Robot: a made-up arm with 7 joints.
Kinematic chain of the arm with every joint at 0, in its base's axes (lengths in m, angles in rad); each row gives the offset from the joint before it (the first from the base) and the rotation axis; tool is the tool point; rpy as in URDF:
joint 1: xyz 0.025 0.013 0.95 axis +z
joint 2: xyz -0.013 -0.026 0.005 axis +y
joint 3: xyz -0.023 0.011 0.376 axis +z
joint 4: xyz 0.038 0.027 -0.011 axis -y
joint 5: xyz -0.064 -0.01 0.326 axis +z
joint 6: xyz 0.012 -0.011 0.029 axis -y
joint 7: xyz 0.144 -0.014 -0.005 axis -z
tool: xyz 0.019 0.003 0.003 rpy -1.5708 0 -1.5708
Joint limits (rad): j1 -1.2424..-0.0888 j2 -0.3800..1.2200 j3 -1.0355..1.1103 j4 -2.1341..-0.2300 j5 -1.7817..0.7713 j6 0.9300..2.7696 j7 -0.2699..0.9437
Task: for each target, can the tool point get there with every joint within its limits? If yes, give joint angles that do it. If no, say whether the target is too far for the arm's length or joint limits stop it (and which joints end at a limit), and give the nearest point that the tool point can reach.
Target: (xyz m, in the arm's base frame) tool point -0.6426 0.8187 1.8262
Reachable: no: too far | nearest point -0.2596 0.3565 1.6691 | short by 0.621 m
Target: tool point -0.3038 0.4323 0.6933
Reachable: no: joint limits stop it (at a limit: joint 1, joint 2, joint 3, joint 4, joint 6) | nearest point 0.1535 0.3752 0.8428 | short by 0.485 m
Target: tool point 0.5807 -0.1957 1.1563
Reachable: yes | joints -0.6933 0.3110 0.3355 -1.8537 -0.6397 2.1465 0.8357
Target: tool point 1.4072 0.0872 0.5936
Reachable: no: too far | nearest point 0.8355 0.0275 0.8517 | short by 0.630 m
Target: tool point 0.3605 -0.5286 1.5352
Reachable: yes | joints -1.1335 0.7075 0.1581 -0.4705 -0.9627 2.1549 0.0083
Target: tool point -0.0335 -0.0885 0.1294
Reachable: no: joint limits stop it (at a limit: joint 1, joint 2, joint 4, joint 5) | nearest point 0.0496 -0.2381 0.5583 | short by 0.462 m
